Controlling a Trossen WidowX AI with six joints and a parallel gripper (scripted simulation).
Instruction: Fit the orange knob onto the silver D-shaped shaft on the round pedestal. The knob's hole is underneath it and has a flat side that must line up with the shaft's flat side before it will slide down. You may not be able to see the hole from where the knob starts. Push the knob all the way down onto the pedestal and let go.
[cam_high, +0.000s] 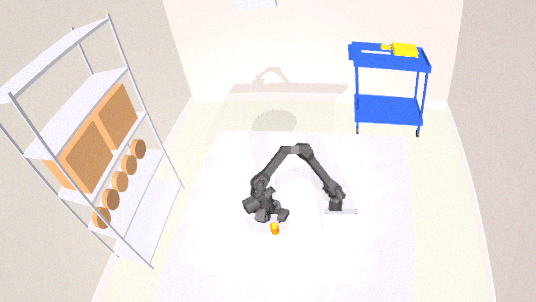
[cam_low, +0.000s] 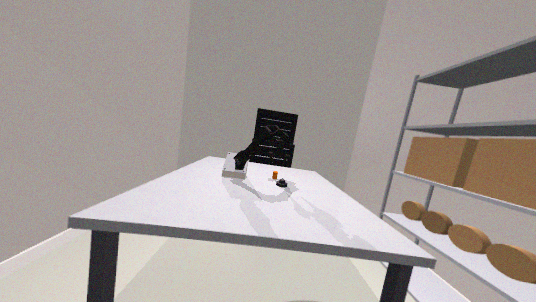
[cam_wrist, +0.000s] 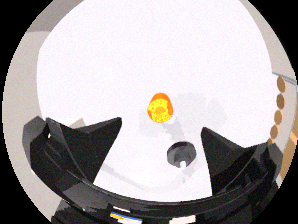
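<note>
Now: gripper tip 70 mm above the orange knob. The rest, counted from my gripper tip: pedestal (30 mm ahead, 160 mm to the right, 90 mm below).
</note>
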